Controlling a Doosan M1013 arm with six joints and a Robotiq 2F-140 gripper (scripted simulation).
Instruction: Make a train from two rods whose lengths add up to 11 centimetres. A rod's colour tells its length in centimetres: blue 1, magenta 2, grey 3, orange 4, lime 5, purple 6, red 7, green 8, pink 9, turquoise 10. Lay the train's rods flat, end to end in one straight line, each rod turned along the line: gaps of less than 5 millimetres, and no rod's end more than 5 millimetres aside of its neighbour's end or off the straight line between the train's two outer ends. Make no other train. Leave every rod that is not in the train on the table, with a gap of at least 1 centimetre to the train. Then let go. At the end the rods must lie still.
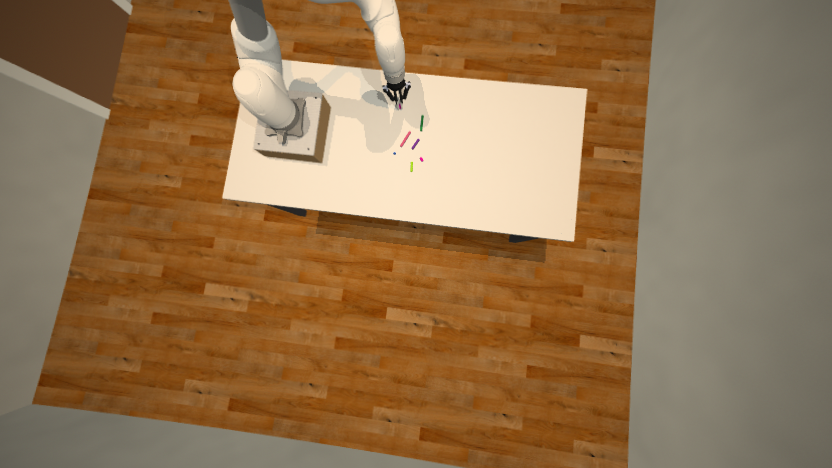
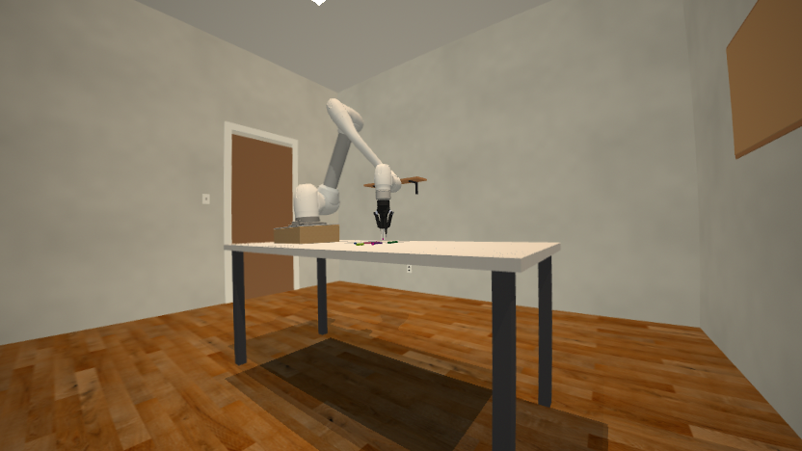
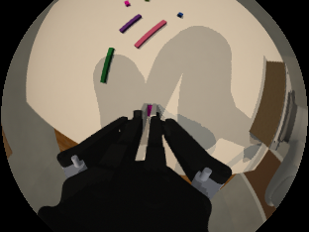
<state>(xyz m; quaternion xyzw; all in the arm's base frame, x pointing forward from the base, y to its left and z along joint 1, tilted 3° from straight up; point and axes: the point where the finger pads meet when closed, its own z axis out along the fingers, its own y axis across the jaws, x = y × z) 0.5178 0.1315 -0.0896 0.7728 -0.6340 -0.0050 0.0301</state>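
My hand is 160 mm to the left of the pink rod, 40 mm short of it and 40 mm above it. The rest, counted from my hand: tiny blue rod 240 mm to the right, 40 mm below, 10 mm behind; then purple rod 180 mm to the right, 90 mm ahead, 40 mm below; then green rod 110 mm ahead, 80 mm to the right, 40 mm below.
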